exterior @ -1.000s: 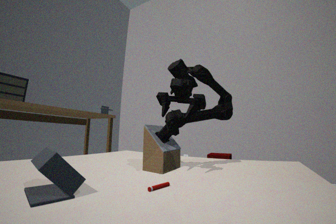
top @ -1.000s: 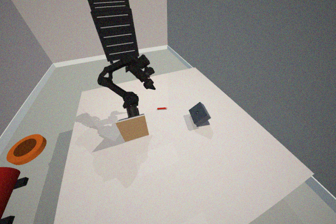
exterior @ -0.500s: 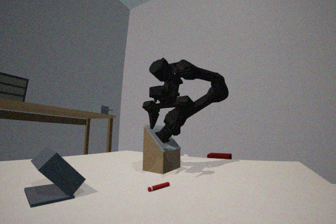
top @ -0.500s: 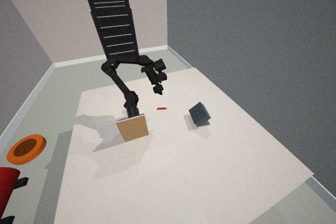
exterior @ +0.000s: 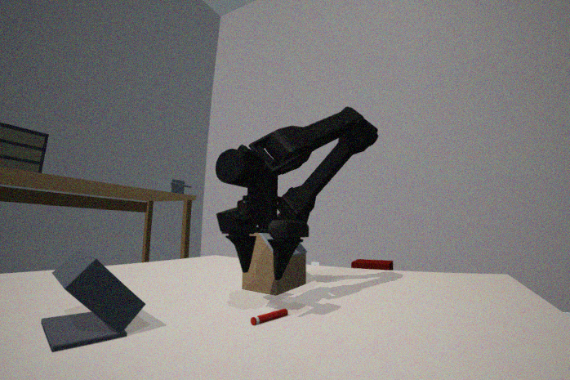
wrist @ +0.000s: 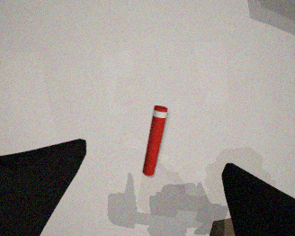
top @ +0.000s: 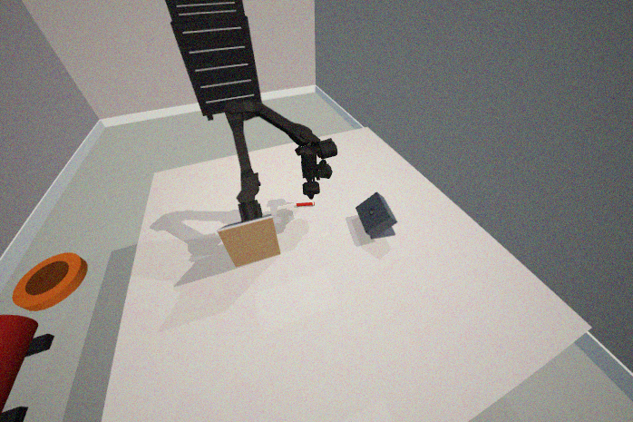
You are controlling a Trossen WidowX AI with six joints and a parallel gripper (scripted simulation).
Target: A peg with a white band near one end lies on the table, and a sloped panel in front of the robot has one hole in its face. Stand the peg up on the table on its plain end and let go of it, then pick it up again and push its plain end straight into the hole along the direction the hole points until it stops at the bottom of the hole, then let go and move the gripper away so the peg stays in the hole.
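The red peg is 10 mm behind my gripper tip and 80 mm below it. The rest, counted from my gripper tip: dark sloped panel 180 mm ahead, 210 mm to the right, 20 mm below.
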